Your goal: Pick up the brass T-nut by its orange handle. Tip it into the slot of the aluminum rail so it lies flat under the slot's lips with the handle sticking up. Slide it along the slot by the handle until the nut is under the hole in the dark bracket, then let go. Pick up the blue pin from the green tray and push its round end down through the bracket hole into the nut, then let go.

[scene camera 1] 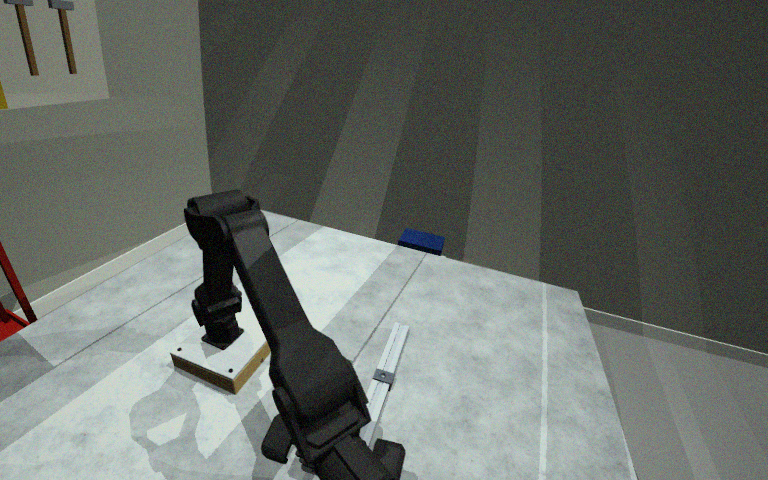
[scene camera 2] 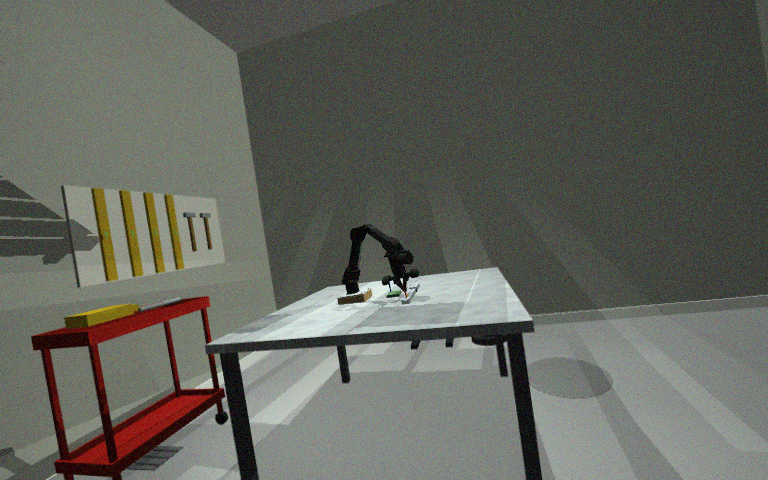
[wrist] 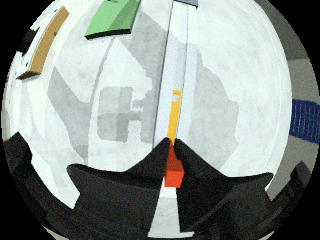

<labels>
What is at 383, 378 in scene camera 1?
An aluminum rail.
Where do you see a brass T-nut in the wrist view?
174, 173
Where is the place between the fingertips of my gripper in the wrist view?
171, 142
</labels>
